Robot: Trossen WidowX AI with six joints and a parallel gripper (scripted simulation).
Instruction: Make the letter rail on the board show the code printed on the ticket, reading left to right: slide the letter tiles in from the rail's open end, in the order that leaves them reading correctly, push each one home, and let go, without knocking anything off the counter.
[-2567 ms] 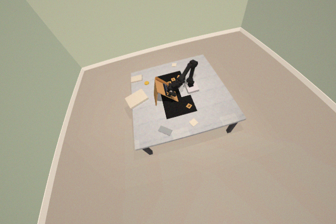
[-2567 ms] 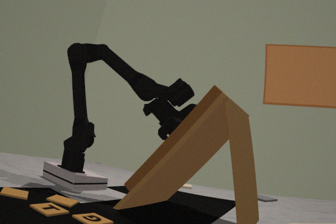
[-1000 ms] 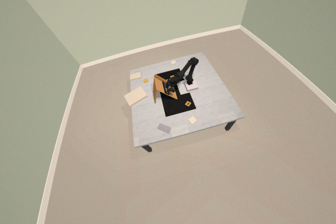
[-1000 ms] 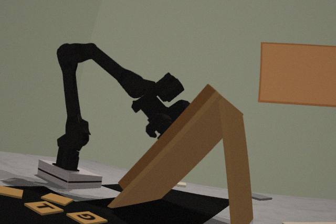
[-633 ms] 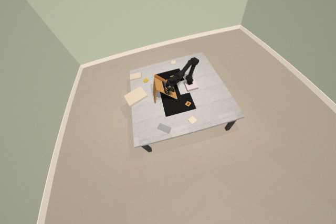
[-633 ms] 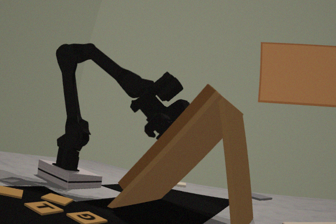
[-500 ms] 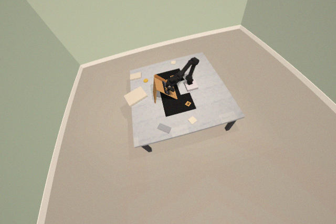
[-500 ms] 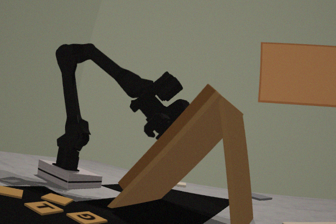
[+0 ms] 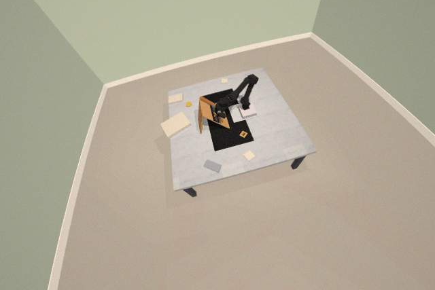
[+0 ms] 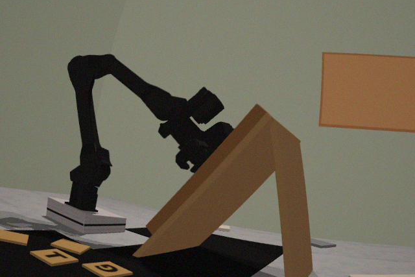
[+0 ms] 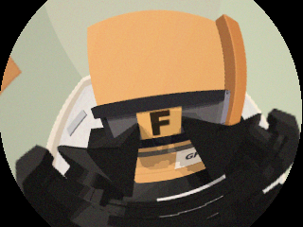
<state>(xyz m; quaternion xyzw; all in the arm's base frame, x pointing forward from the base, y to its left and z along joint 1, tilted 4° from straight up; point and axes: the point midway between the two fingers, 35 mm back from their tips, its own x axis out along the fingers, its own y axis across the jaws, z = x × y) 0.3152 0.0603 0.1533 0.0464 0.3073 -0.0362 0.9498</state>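
Right now my gripper tip is 80 mm above the white ticket, 60 mm to the left of it and 60 mm past it. Round my gripper tip: cream box: 420 mm ahead, 160 mm to the right, 150 mm below; orange F tile: right at my gripper tip; black mat: 160 mm below, 140 mm behind, 80 mm to the right.
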